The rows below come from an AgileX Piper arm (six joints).
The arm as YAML. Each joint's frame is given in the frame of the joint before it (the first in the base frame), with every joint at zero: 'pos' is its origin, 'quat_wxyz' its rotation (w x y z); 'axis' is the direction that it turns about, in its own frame. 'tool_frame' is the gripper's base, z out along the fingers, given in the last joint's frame.
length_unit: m
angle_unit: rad
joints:
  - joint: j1
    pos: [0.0, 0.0, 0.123]
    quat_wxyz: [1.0, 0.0, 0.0, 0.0]
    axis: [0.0, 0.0, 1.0]
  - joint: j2
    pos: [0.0, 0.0, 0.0]
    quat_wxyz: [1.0, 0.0, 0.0, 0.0]
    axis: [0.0, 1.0, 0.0]
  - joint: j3
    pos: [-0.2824, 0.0, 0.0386]
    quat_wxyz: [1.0, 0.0, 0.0, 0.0]
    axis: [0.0, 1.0, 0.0]
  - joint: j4
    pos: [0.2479, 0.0, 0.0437]
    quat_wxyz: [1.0, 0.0, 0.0, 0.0]
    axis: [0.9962, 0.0, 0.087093]
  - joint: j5
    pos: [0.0, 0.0, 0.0]
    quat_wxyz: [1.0, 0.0, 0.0, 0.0]
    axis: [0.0, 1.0, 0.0]
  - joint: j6
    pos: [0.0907, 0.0, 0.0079]
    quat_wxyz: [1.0, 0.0, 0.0, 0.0]
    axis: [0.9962, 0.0, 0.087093]
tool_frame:
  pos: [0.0, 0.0, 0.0]
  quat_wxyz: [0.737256, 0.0, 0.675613, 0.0]
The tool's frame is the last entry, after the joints.
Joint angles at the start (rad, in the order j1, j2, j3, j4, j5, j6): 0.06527 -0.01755 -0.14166 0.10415 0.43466 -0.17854
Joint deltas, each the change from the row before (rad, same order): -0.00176 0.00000 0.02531 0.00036 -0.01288 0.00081; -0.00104 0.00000 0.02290 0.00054 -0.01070 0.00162; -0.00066 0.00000 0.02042 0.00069 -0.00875 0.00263; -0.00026 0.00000 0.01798 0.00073 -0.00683 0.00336; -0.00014 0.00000 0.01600 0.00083 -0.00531 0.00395; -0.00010 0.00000 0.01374 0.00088 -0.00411 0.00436; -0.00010 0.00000 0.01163 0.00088 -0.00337 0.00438; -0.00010 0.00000 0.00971 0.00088 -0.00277 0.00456; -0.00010 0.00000 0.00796 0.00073 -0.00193 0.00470
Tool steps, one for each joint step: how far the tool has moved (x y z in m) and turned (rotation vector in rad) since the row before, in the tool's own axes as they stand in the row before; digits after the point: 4 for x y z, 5 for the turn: 0.0067 0.0002 0.0031 0.00176 0.01263 0.00257; 0.0062 0.0003 0.0027 0.00083 0.01231 0.00329; 0.0056 0.0003 0.0024 0.00031 0.01172 0.00426; 0.0050 0.0002 0.0021 -0.00019 0.01115 0.00483; 0.0046 0.0002 0.0018 -0.00040 0.01067 0.00540; 0.0040 0.0002 0.0016 -0.00044 0.00960 0.00576; 0.0034 0.0001 0.0013 -0.00038 0.00823 0.00569; 0.0028 0.0001 0.0011 -0.00032 0.00690 0.00580; 0.0023 0.0001 0.0009 -0.00026 0.00600 0.00573
